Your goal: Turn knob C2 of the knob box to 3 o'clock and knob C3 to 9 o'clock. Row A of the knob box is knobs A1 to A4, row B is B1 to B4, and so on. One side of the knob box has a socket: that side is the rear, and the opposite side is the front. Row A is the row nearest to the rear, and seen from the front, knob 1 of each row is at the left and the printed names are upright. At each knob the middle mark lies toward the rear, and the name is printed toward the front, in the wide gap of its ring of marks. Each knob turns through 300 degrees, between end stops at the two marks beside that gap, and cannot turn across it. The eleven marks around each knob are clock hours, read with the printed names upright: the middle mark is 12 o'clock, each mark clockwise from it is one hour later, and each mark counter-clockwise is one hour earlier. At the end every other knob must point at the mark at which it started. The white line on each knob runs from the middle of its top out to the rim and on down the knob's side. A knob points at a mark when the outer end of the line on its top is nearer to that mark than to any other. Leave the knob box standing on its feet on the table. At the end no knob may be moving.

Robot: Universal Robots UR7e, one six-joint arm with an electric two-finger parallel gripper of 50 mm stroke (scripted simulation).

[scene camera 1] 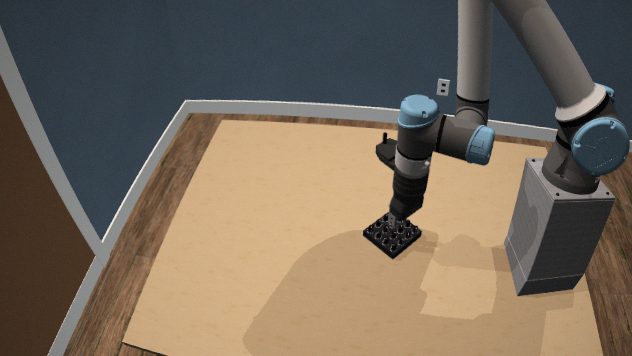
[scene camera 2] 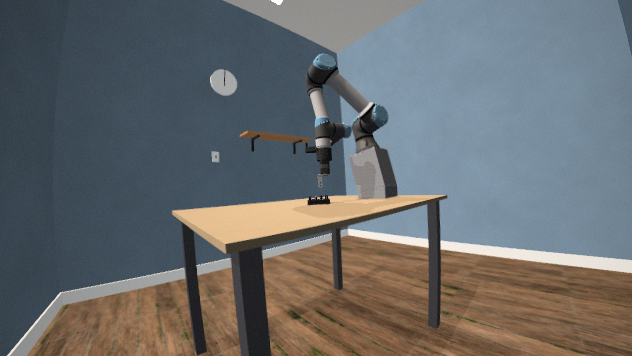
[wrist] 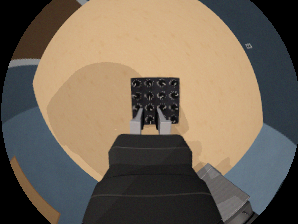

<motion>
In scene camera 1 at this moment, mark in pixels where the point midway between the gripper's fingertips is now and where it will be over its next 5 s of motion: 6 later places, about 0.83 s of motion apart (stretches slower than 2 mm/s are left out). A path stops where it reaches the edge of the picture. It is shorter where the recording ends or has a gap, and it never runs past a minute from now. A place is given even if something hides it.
My gripper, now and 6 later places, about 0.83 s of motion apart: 395, 221; 394, 228; 394, 231; 393, 234; 394, 227; 393, 224; 391, 221
</motion>
